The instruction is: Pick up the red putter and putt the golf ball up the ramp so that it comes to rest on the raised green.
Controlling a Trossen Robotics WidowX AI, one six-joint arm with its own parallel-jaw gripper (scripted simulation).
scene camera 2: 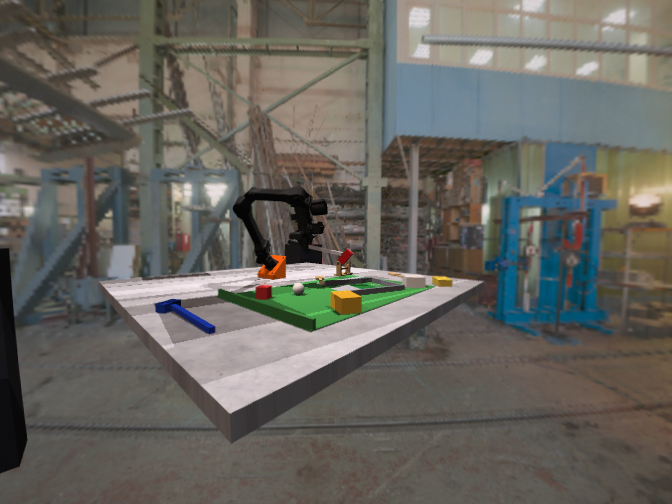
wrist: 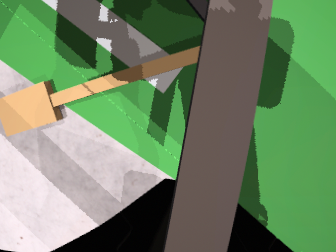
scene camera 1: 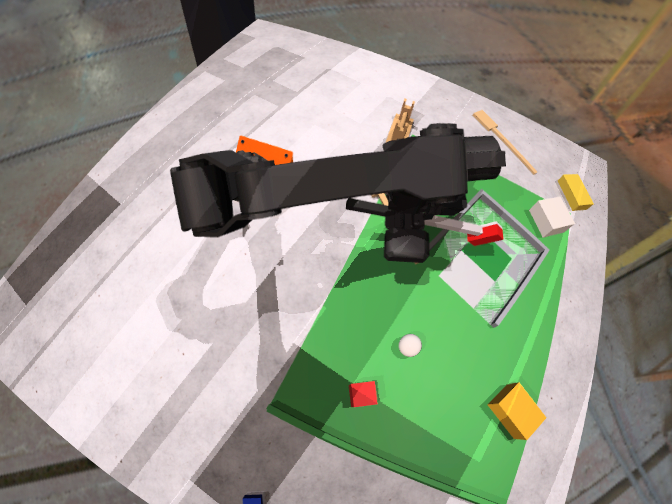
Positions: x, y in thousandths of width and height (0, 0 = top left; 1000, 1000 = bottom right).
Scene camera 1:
my gripper: 592, 439
white block: 821, 428
orange block: 772, 820
